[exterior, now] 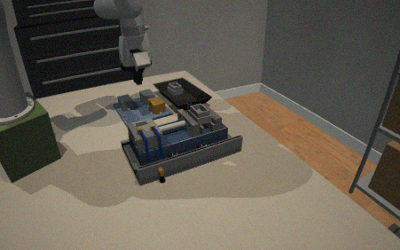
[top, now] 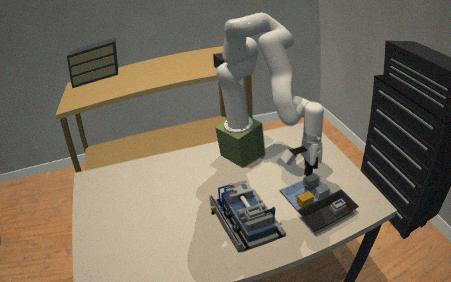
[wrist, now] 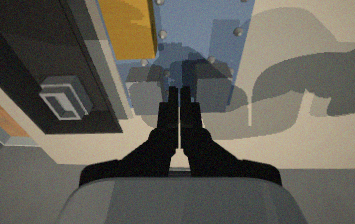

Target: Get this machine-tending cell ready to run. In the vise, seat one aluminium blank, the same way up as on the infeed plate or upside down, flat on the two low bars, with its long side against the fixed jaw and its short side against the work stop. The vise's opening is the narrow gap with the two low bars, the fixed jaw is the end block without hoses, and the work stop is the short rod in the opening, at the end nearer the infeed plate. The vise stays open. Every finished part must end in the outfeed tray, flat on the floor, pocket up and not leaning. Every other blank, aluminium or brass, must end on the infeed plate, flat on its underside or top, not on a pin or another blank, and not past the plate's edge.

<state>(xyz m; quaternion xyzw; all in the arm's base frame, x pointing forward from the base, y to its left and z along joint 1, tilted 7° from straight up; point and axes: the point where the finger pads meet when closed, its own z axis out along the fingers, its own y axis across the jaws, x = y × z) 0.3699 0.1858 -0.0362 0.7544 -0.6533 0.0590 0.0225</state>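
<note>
My hand is 5 cm short of the brass blank, 2 cm to the left of it and 10 cm above it.
</note>
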